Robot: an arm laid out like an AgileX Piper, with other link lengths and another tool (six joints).
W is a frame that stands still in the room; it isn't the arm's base.
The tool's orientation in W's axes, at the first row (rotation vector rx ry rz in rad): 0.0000, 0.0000, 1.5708
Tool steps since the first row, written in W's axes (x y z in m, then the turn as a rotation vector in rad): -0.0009, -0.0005, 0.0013, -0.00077, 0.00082, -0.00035; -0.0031, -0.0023, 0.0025, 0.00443, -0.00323, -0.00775; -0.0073, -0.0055, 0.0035, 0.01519, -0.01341, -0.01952; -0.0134, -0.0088, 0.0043, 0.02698, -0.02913, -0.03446; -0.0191, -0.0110, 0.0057, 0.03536, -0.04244, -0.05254; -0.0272, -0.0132, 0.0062, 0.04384, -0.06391, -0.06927; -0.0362, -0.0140, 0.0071, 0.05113, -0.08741, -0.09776; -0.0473, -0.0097, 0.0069, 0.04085, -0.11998, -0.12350; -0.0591, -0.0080, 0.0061, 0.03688, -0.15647, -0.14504; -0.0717, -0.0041, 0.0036, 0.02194, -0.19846, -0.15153
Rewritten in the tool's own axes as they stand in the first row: -0.0005, 0.0009, 0.0013, 0.00082, 0.00077, -0.00035; -0.0023, 0.0031, 0.0025, -0.00323, -0.00443, -0.00775; -0.0055, 0.0073, 0.0035, -0.01341, -0.01519, -0.01952; -0.0088, 0.0134, 0.0043, -0.02913, -0.02698, -0.03446; -0.0110, 0.0191, 0.0057, -0.04244, -0.03536, -0.05254; -0.0132, 0.0272, 0.0062, -0.06391, -0.04384, -0.06927; -0.0140, 0.0362, 0.0071, -0.08741, -0.05113, -0.09776; -0.0097, 0.0473, 0.0069, -0.11998, -0.04085, -0.12350; -0.0080, 0.0591, 0.0061, -0.15647, -0.03688, -0.14504; -0.0041, 0.0717, 0.0036, -0.19846, -0.02194, -0.15153
